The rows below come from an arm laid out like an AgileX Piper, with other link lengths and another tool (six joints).
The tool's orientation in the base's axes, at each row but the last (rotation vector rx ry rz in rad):
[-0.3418 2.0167 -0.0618]
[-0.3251 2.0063 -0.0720]
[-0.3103 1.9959 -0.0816]
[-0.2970 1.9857 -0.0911]
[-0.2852 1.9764 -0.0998]
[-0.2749 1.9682 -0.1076]
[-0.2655 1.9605 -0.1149]
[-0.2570 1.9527 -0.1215]
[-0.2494 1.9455 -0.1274]
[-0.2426 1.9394 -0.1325]
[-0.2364 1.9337 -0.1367]
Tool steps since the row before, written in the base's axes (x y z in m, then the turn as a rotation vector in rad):
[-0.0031 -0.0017 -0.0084 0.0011 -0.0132 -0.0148]
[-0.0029 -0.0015 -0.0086 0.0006 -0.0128 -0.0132]
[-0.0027 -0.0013 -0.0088 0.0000 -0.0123 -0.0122]
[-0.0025 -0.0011 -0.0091 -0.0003 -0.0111 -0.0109]
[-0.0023 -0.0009 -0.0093 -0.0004 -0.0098 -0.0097]
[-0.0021 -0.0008 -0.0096 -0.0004 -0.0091 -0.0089]
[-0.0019 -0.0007 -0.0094 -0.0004 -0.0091 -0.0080]
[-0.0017 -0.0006 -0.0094 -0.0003 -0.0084 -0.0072]
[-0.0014 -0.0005 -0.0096 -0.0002 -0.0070 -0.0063]
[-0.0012 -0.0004 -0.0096 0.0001 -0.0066 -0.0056]
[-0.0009 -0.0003 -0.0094 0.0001 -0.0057 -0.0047]
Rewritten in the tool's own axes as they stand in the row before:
[0.0090 0.0006 0.0009 0.0159 -0.0100 0.0063]
[0.0091 0.0008 0.0011 0.0146 -0.0099 0.0052]
[0.0092 0.0010 0.0013 0.0139 -0.0095 0.0043]
[0.0093 0.0012 0.0015 0.0125 -0.0085 0.0036]
[0.0094 0.0013 0.0017 0.0112 -0.0075 0.0030]
[0.0096 0.0015 0.0019 0.0103 -0.0070 0.0028]
[0.0093 0.0015 0.0019 0.0095 -0.0072 0.0024]
[0.0092 0.0015 0.0020 0.0086 -0.0066 0.0022]
[0.0093 0.0017 0.0023 0.0074 -0.0055 0.0020]
[0.0092 0.0017 0.0025 0.0066 -0.0053 0.0020]
[0.0089 0.0017 0.0026 0.0055 -0.0046 0.0017]

